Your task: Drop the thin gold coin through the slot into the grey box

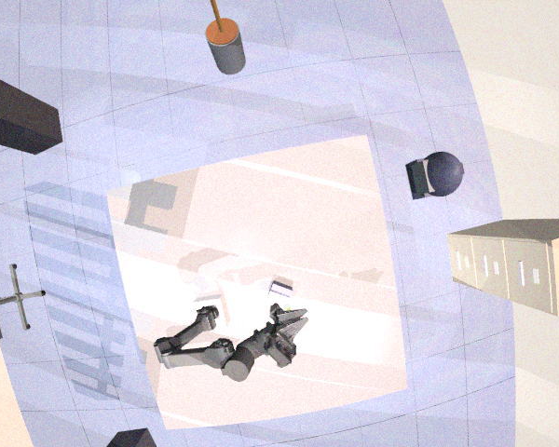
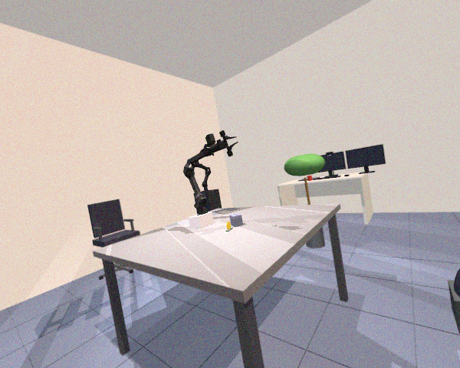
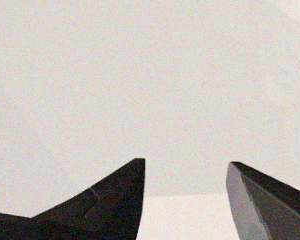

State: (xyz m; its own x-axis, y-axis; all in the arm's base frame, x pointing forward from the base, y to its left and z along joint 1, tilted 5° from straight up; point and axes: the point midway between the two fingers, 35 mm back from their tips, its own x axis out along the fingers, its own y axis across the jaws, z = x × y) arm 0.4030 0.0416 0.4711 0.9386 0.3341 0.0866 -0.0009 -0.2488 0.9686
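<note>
The gold coin lies 70 mm behind my gripper tip, 180 mm to the right of it and 570 mm below it.
</note>
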